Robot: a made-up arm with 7 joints. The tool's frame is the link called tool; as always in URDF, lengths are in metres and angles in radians. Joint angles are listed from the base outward. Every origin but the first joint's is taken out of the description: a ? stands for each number. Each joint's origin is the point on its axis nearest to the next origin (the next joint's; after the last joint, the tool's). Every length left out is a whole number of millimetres.
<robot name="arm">
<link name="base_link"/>
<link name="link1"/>
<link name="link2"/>
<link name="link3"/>
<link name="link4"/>
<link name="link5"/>
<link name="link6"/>
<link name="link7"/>
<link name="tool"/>
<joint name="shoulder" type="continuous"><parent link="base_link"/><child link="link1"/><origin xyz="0 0.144 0" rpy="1.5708 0 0"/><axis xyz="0 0 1"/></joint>
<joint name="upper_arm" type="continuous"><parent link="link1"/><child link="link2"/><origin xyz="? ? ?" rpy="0 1.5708 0"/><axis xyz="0 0 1"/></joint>
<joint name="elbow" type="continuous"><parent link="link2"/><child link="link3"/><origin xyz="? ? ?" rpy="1.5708 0 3.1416"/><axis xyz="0 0 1"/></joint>
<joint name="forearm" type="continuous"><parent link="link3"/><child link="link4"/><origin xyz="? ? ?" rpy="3.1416 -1.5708 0"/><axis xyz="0 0 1"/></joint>
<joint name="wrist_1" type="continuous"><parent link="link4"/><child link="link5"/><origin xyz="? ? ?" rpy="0 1.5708 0"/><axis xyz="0 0 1"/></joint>
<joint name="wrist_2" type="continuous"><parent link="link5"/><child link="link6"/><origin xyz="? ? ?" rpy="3.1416 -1.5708 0"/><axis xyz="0 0 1"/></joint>
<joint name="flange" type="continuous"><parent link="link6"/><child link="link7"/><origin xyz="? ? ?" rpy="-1.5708 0 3.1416"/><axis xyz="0 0 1"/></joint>
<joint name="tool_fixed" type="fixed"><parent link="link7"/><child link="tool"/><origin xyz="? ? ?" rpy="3.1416 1.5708 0"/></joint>
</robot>
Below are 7 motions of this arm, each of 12 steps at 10 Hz.
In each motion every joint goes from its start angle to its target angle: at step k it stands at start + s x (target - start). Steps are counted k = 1, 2, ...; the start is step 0. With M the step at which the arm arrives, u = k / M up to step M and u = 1 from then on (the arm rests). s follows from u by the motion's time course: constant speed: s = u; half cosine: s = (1 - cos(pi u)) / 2; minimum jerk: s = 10 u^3 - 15 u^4 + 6 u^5.
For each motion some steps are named. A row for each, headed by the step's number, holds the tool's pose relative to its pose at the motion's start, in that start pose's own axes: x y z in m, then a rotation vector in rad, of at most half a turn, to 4 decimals.
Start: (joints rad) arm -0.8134 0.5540 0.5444 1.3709 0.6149 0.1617 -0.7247
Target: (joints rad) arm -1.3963 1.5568 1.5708 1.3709 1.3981 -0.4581 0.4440
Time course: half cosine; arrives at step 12
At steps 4, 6, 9, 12:
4: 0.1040 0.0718 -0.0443 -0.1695 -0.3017 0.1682
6: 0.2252 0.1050 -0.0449 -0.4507 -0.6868 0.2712
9: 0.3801 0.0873 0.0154 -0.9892 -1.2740 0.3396
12: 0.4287 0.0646 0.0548 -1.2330 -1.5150 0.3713

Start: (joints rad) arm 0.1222 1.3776 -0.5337 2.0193 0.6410 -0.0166 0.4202
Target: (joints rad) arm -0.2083 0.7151 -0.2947 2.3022 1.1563 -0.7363 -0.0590
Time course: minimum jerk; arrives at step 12
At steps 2, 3, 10, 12:
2: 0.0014 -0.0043 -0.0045 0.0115 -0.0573 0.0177
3: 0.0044 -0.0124 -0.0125 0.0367 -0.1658 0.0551
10: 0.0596 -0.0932 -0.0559 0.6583 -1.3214 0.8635
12: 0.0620 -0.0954 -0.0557 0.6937 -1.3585 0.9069

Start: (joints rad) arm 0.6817 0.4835 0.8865 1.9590 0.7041 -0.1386 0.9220
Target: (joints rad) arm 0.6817 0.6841 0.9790 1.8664 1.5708 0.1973 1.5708
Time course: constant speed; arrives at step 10
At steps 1, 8, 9, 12:
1: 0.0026 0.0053 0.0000 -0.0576 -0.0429 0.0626
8: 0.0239 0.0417 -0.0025 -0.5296 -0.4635 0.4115
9: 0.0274 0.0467 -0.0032 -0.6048 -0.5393 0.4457
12: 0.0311 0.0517 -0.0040 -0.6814 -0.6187 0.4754

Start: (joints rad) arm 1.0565 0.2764 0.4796 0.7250 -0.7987 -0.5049 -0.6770
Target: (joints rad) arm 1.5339 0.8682 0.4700 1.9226 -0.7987 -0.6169 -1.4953
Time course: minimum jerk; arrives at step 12
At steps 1, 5, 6, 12:
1: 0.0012 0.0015 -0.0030 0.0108 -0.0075 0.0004
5: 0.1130 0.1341 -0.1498 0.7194 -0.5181 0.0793
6: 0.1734 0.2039 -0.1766 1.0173 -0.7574 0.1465
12: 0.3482 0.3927 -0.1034 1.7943 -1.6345 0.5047

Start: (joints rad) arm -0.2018 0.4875 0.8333 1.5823 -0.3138 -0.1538 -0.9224
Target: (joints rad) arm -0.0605 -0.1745 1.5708 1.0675 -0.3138 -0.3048 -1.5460
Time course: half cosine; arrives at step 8
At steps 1, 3, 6, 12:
1: -0.0097 0.0047 0.0037 0.0448 0.0359 -0.0198
3: -0.0736 0.0435 0.0494 0.3471 0.2867 -0.1903
6: -0.1319 0.1353 0.2317 0.8435 0.7357 -0.6994
12: -0.1229 0.1596 0.2927 0.9440 0.8339 -0.8748

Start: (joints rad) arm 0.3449 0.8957 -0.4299 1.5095 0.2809 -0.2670 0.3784
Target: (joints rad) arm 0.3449 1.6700 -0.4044 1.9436 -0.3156 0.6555 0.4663
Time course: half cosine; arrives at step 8
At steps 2, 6, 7, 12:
2: 0.0164 0.0212 0.0177 -0.0479 0.1788 -0.1296
6: 0.1189 0.0783 0.0772 0.0194 1.0143 -0.7833
7: 0.1355 0.0804 0.0826 0.0743 1.1220 -0.8870
12: 0.1413 0.0808 0.0844 0.0963 1.1575 -0.9235

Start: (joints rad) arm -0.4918 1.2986 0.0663 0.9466 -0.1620 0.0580 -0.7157
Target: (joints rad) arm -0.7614 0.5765 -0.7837 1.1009 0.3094 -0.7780 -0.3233
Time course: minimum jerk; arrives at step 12
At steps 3, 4, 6, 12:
3: 0.0090 -0.0391 0.0429 -0.1758 -0.0586 0.1029
4: 0.0194 -0.0733 0.0916 -0.3530 -0.1112 0.2165
6: 0.0541 -0.1322 0.2413 -0.8079 -0.2148 0.5680
12: 0.1325 -0.1035 0.5064 -1.4157 -0.2452 1.3194

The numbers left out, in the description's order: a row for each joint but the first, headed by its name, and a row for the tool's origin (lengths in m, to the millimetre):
upper_arm: 0 0 0
elbow: 0 -0.265 0
forearm: 0 0 0
wrist_1: -0.285 0 0
wrist_2: 0 0 0
flange: 0 0 0
tool: 0 0 0

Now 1 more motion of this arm.
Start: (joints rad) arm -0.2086 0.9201 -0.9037 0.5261 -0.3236 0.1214 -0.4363
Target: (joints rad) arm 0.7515 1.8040 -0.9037 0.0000 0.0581 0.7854 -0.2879
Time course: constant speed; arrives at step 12
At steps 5, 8, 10, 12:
5: -0.2242 0.1612 0.0078 0.2243 0.8706 0.0901
8: -0.3466 0.2027 0.0992 0.2709 1.4052 0.3097
10: -0.4080 0.1950 0.1831 0.2518 1.7488 0.5213
12: -0.4452 0.1585 0.2744 0.1840 2.0710 0.7818

